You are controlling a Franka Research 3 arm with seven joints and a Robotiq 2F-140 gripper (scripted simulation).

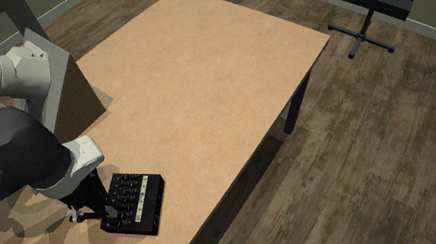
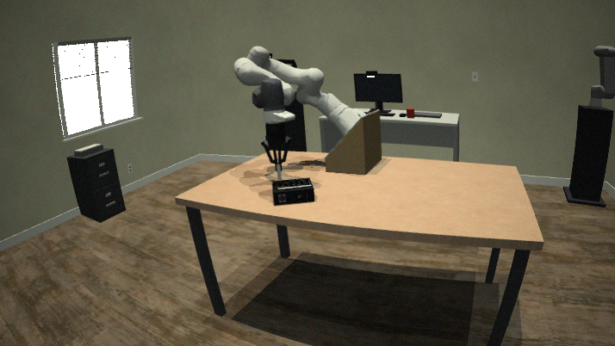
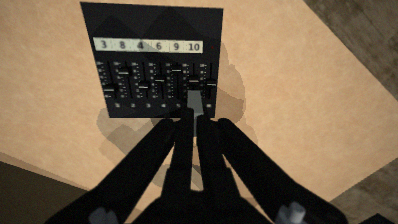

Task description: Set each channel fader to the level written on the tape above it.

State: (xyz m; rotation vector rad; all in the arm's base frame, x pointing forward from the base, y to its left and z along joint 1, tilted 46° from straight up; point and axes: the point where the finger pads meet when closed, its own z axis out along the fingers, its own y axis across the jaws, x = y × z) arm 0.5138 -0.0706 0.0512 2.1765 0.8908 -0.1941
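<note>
The master fader is 4 cm below my hand and 3 cm ahead of it.
</note>
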